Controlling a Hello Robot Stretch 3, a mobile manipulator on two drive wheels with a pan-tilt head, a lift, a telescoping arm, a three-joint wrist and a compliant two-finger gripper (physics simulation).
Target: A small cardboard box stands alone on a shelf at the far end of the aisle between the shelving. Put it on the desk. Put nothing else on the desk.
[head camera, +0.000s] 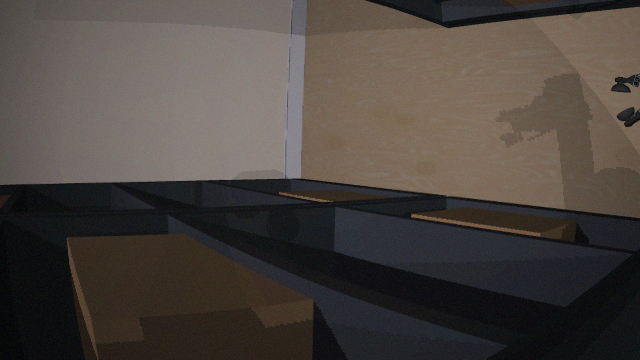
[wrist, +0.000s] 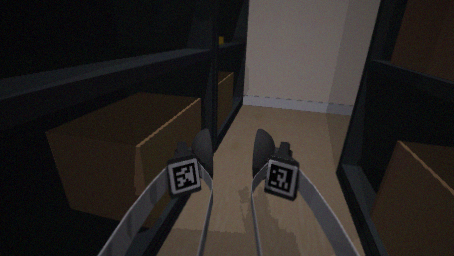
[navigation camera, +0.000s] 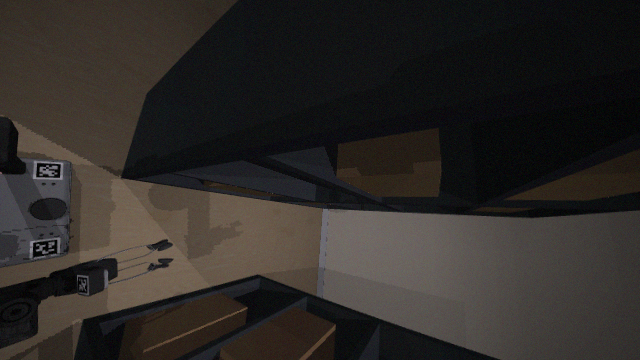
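Seen in the pictures: gripper, between the fingertips: [head camera: 614, 104] [navigation camera: 172, 251]; robot's base, origin of its link: [navigation camera: 48, 207].
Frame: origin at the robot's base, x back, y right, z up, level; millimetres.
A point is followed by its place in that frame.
Note:
My gripper [head camera: 623, 101] @(x -247, y 144, z 515 mm) [navigation camera: 164, 253] @(x -247, y 144, z 515 mm) [wrist: 233, 146] @(x -247, y 144, z 515 mm) is open and empty, with its two fingertips apart over the aisle floor, pointing along the aisle. A small yellow-orange patch [wrist: 221, 40] shows far down the left side in the wrist view, on a shelf level and partly hidden by an upright. It is too small to tell whether it is the small cardboard box. It is well beyond the fingertips. The desk does not show in these views.
Dark shelving [navigation camera: 320, 65] @(x -216, y -220, z 1121 mm) [wrist: 125, 70] borders the aisle on the left, with a large brown box [wrist: 100, 165] near the gripper. The right rack [wrist: 357, 185] holds another brown box [wrist: 415, 200]. A pale wall [head camera: 150, 100] @(x -1973, y 555, z 794 mm) [navigation camera: 475, 260] @(x -1970, y 574, z 1533 mm) [wrist: 305, 50] closes the far end.

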